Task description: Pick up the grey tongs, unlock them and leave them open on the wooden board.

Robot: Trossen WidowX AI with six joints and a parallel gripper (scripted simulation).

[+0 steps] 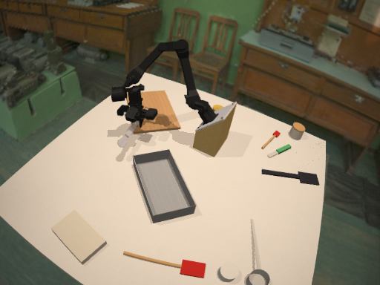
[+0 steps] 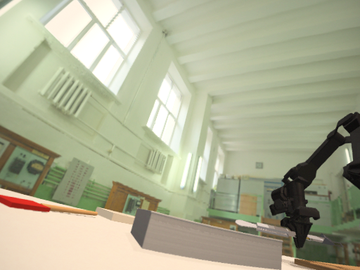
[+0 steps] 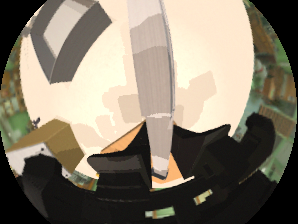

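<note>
Right now my gripper tip is 200 mm past the wooden board, 70 mm to the left of it and 40 mm above it. Round my gripper tip: pale slab 580 mm ahead, 160 mm to the left, 40 mm below; then red spatula 480 mm to the left, 470 mm ahead, 40 mm below; then grey roasting tin 270 mm to the left, 210 mm ahead, 20 mm below.
</note>
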